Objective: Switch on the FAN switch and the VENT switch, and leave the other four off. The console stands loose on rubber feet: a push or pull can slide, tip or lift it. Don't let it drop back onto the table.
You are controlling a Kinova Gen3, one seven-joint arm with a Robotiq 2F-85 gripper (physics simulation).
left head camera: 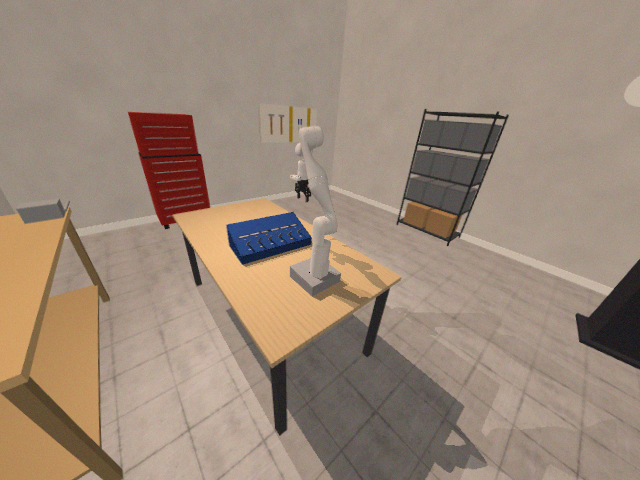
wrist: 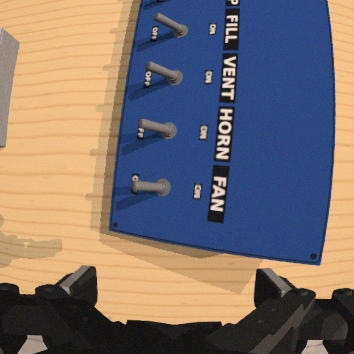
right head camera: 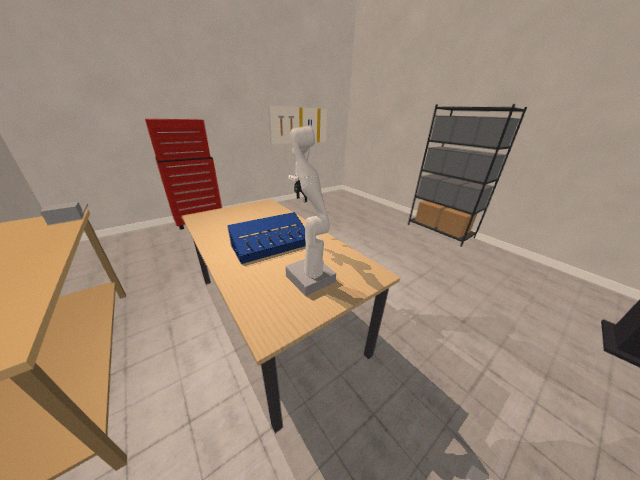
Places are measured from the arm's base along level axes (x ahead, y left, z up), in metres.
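Where they show: gripper, fingertip midpoint: [left head camera: 302,200] [wrist: 175,286] [right head camera: 301,200]; arm's base, origin of the base link: [left head camera: 317,272] [right head camera: 312,272].
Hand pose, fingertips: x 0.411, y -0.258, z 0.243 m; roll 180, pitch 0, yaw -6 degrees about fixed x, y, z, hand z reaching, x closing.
Things, the pixels of their top centre, and the offset from my fingertips. Level surfaces: height alone.
- FAN switch, middle of its top: [wrist: 146,186] 0.029 m back, 0.050 m left, 0.180 m down
- HORN switch, middle of its top: [wrist: 153,123] 0.015 m back, 0.120 m left, 0.180 m down
- VENT switch, middle of its top: [wrist: 160,65] 0.002 m back, 0.191 m left, 0.180 m down
- FILL switch, middle of its top: [wrist: 167,15] 0.012 m ahead, 0.262 m left, 0.180 m down
- wooden table, its level: 0.307 m down
The blue console [left head camera: 268,227] [right head camera: 266,225] [wrist: 280,130] sits flat on the table, with a row of grey toggle switches. In the wrist view the FAN switch [wrist: 151,186] is the lowest, and its lever points to the OFF side. The HORN switch [wrist: 157,128], the VENT switch [wrist: 164,73] and the FILL switch [wrist: 171,25] above it also lean to OFF. The other switches are cut off or hardly show there, and their positions are too small to tell in the head views. My gripper [left head camera: 303,198] [right head camera: 301,198] [wrist: 175,286] is open and empty, above the table beyond the console's FAN end, touching nothing.
The wooden table [left head camera: 268,310] [right head camera: 263,320] carries the arm's grey base block [left head camera: 315,279] [right head camera: 310,277] [wrist: 6,90] near the console's switch side. A second wooden bench [left head camera: 25,268] [right head camera: 31,268] stands at the left. A red tool cabinet [left head camera: 175,180] [right head camera: 191,180] stands behind the table.
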